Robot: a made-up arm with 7 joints.
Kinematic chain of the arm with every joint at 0, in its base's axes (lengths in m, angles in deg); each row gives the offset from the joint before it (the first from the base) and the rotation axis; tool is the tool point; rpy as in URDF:
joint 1: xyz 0 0 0.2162 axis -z
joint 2: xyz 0 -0.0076 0.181 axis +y
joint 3: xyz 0 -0.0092 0.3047 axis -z
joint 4: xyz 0 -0.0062 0.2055 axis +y
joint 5: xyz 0 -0.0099 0.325 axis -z
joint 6: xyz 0 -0.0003 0.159 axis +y
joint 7: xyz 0 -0.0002 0.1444 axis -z
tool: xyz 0 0 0 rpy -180 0 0
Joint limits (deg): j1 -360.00..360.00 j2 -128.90..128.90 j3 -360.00..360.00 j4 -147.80..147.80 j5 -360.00..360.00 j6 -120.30..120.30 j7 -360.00..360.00
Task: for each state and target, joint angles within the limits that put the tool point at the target. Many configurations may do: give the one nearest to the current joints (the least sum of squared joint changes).
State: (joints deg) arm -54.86 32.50 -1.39 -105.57 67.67 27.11 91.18
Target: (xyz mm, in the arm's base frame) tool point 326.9 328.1 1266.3
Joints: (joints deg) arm -59.48 59.47 -2.53 -61.50 63.41 27.07 91.18
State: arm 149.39 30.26 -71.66 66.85 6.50 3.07 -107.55
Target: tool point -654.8 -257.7 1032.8
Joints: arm 191.29 14.32 -45.49 65.33 6.98 4.47 -107.55
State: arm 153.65 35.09 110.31 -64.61 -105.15 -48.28 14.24
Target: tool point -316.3 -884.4 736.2
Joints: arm 137.51 58.97 119.13 -53.59 -107.21 -38.25 14.24
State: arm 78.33 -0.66 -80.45 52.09 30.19 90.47 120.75
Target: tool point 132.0 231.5 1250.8
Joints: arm 59.56 -23.58 -66.01 30.26 37.43 107.71 120.75
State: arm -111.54 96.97 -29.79 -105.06 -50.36 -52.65 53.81
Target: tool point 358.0 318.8 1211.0
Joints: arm -88.16 53.34 -27.78 -62.45 -54.78 -32.76 53.81
